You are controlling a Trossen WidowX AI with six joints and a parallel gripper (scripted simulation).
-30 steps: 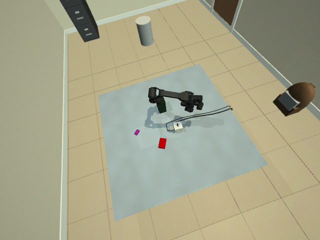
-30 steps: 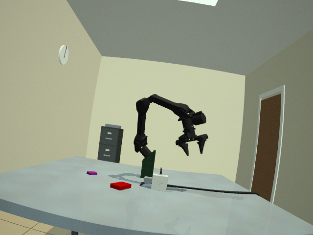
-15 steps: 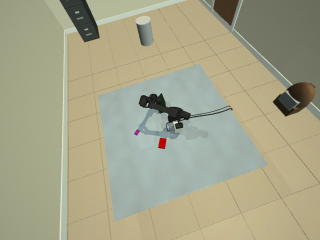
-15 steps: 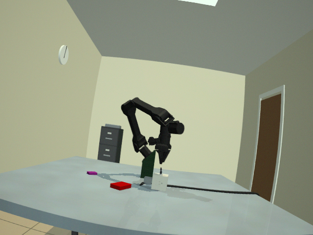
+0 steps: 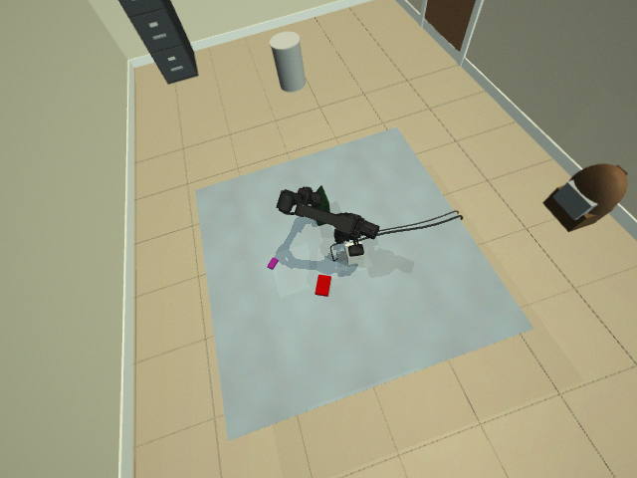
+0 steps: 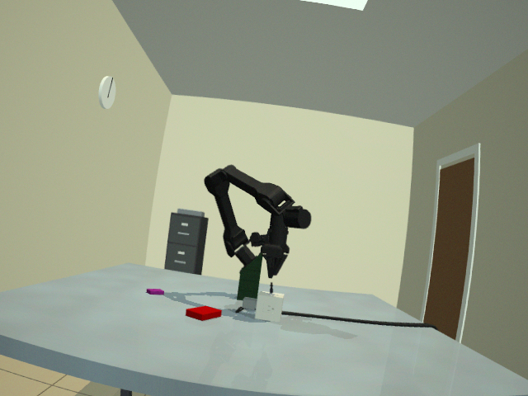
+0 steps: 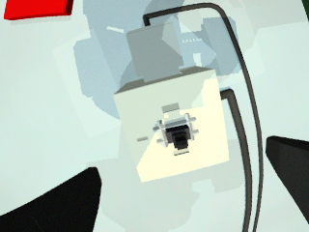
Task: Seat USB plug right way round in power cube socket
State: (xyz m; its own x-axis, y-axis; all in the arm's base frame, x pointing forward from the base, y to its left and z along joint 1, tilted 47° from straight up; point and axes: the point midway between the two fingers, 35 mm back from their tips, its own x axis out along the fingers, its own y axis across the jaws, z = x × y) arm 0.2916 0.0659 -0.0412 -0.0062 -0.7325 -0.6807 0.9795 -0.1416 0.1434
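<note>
Right now my gripper tip is 4 cm above the dark USB plug. Round my gripper tip: red block 9 cm ahead, 19 cm to the right, 12 cm below; small magenta block 10 cm behind, 39 cm to the right, 12 cm below.
</note>
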